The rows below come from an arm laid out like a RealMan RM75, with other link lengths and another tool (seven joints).
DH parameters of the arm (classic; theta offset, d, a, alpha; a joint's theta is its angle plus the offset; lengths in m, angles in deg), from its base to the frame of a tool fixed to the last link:
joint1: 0 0.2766 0 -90
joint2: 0 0 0 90
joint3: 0 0.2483 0 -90
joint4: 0 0 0 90
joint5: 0 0.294 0 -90
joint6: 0 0 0 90
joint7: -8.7 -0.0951 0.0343 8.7
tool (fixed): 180 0.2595 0 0
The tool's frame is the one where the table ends.
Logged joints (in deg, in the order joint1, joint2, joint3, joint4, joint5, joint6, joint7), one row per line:
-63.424, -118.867, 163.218, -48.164, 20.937, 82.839, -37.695
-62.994, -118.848, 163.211, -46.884, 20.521, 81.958, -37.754
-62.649, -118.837, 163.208, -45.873, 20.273, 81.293, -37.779
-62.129, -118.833, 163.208, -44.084, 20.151, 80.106, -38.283
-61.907, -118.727, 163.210, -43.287, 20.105, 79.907, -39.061
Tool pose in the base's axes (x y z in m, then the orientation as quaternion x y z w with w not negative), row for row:
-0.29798, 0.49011, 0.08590, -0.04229, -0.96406, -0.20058, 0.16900
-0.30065, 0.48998, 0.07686, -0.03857, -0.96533, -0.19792, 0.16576
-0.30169, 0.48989, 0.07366, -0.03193, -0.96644, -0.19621, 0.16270
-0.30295, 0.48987, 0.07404, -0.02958, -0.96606, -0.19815, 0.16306
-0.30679, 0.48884, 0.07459, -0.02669, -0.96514, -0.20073, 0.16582
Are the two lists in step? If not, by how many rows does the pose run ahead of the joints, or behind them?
The pose runs 2 rows ahead of the joints: the pose in row i belongs to the joints in row i + 2.
